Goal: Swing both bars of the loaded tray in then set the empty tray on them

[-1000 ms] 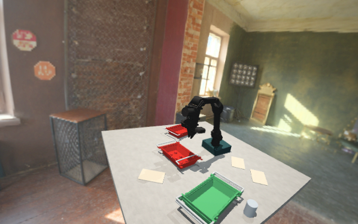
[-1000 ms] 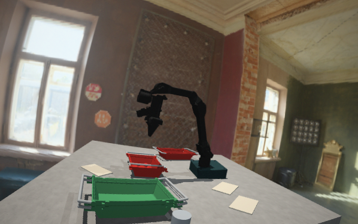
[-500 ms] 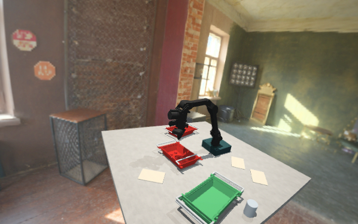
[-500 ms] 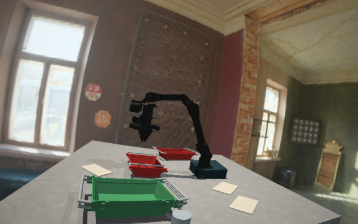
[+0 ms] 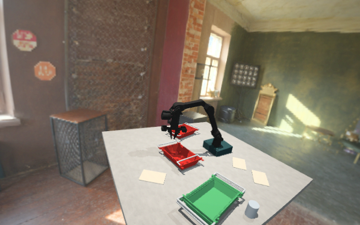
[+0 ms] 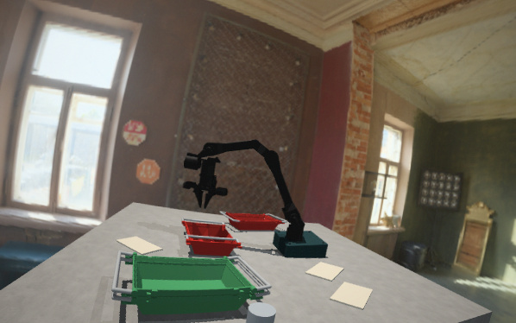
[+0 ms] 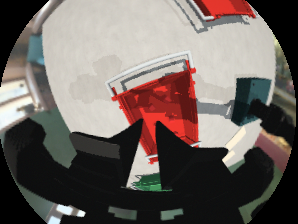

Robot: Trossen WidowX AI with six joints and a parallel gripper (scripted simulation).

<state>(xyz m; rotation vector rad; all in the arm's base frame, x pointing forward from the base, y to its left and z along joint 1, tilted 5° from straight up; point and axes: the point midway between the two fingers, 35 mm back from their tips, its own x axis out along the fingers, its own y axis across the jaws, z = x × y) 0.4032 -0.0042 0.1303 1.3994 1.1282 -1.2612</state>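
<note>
My gripper tip is now 380 mm to the left of the red tray, 230 mm past it and 90 mm above it.
</note>
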